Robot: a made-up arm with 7 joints. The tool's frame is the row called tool.
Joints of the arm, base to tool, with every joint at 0 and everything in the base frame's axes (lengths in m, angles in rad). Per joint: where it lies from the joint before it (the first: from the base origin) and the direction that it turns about. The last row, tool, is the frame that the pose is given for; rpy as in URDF.
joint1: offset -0.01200 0.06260 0.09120 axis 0 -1 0
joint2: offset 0.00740 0.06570 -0.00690 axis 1 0 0
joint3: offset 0.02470 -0.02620 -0.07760 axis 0 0 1
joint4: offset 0.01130 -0.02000 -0.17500 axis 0 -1 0
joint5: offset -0.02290 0.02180 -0.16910 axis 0 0 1
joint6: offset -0.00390 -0.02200 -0.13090 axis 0 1 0
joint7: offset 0.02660 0.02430 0.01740 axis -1 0 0
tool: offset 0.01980 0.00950 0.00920 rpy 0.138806 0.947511 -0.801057
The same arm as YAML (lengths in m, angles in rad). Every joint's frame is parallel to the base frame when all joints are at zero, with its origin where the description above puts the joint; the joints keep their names.
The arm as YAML. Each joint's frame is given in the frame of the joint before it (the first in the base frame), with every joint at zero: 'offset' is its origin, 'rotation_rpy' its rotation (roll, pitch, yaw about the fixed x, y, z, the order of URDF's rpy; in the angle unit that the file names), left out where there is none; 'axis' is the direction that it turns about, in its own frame. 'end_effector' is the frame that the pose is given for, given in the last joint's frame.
length_unit: m
angle_unit: rad
chain:
  - id: joint1
    offset: [-0.012, 0.0626, 0.0912]
    axis: "-y"
  - id: joint2
    offset: [0.0074, 0.0657, -0.0069]
    axis: "+x"
  - id: joint3
    offset: [0.0247, -0.0262, -0.0776]
    axis: "+z"
  - id: joint4
    offset: [0.0113, -0.02, -0.175]
    axis: "-y"
  - id: joint5
    offset: [-0.0229, 0.0218, -0.1691]
    axis: "+z"
  - id: joint6
    offset: [-0.0039, -0.022, -0.1309]
    axis: "+y"
  - id: joint7
    offset: [0.0266, 0.0243, 0.0174]
    axis: "-x"
end_effector:
  offset: [0.0198, 0.0095, 0.0092]
  rotation_rpy: [0.1388, 0.9475, -0.8011]

